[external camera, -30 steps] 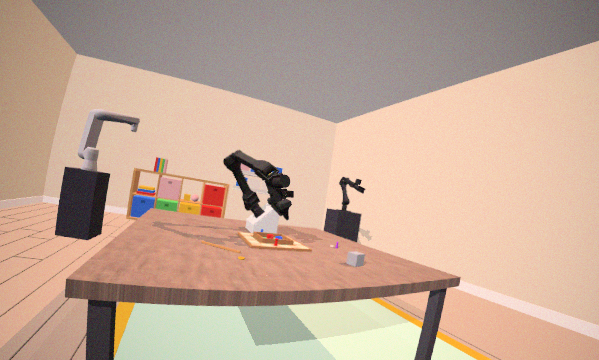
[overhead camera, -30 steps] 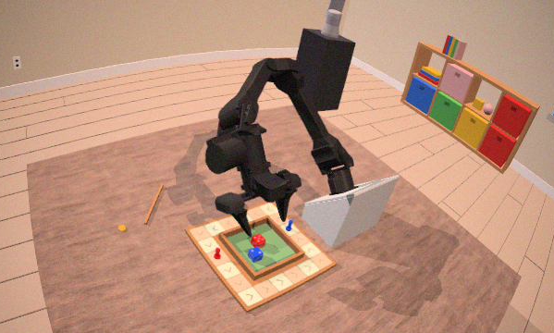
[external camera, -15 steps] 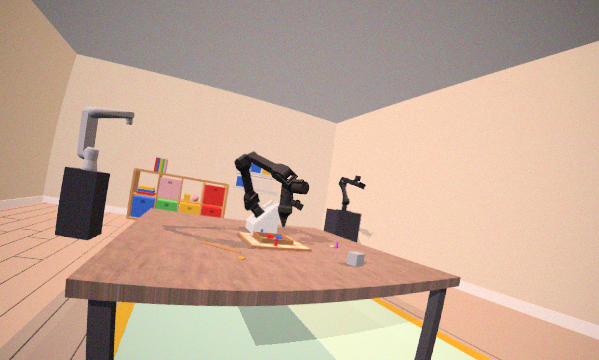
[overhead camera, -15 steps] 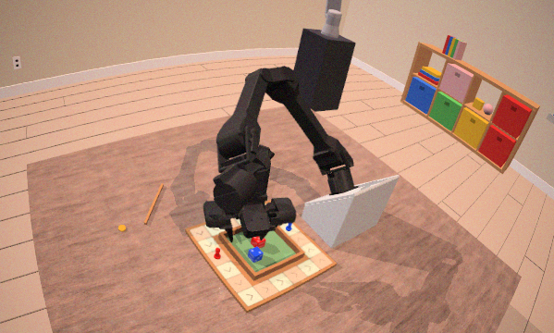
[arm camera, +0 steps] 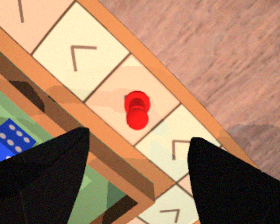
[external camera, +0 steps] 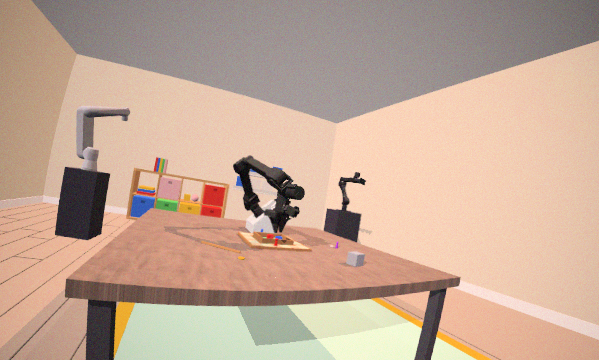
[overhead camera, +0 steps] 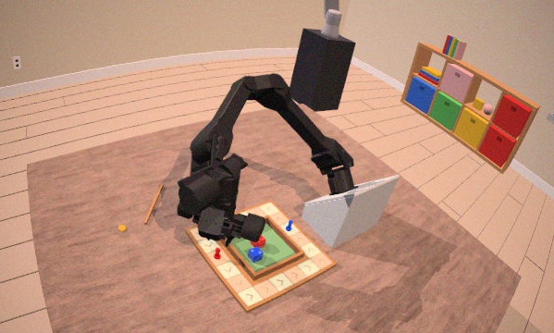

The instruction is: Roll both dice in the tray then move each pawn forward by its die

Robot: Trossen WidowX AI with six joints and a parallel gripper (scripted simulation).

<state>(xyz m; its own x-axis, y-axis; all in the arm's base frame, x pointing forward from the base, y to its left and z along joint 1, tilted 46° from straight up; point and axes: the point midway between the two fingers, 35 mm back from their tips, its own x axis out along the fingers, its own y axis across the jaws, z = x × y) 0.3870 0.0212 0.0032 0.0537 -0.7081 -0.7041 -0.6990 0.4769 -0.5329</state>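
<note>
Now: gripper tip 40 mm above the red pawn. Also, from my gripper tip: wooden stick 90 mm ahead, 250 mm to the right, 70 mm below; then green tray 120 mm behind, 10 mm to the left, 60 mm below; then blue pawn 230 mm behind, 20 mm to the right, 40 mm below.
</note>
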